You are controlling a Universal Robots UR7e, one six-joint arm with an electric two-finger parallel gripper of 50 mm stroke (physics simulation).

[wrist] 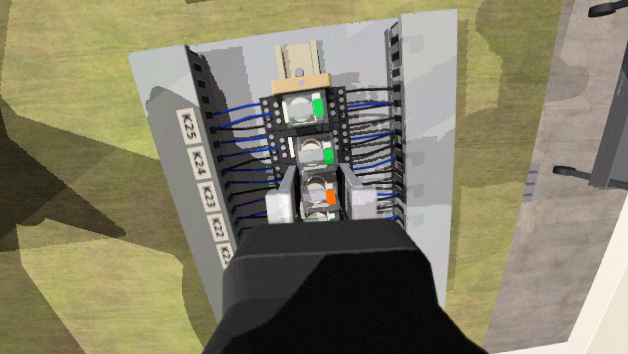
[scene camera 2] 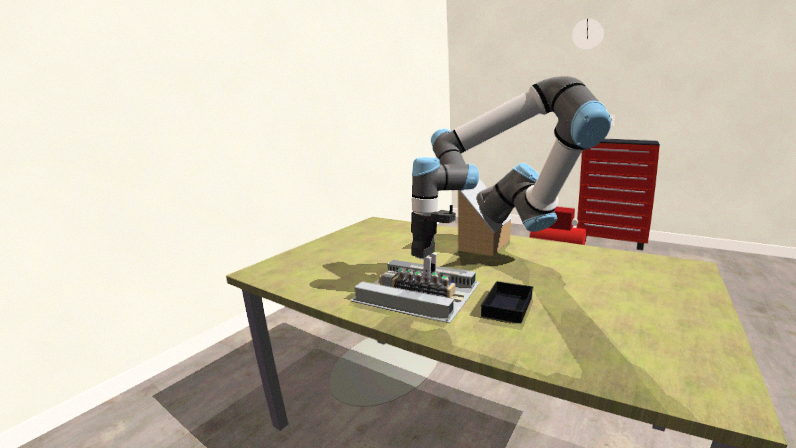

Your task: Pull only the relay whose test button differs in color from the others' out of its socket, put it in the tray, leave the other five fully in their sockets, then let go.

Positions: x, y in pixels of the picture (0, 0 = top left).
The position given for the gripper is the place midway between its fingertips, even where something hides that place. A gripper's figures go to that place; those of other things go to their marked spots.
Labels:
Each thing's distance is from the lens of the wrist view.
gripper (wrist: 318, 179): 17 cm
green-button relay (wrist: 307, 108): 16 cm
orange-button relay (wrist: 319, 191): 16 cm

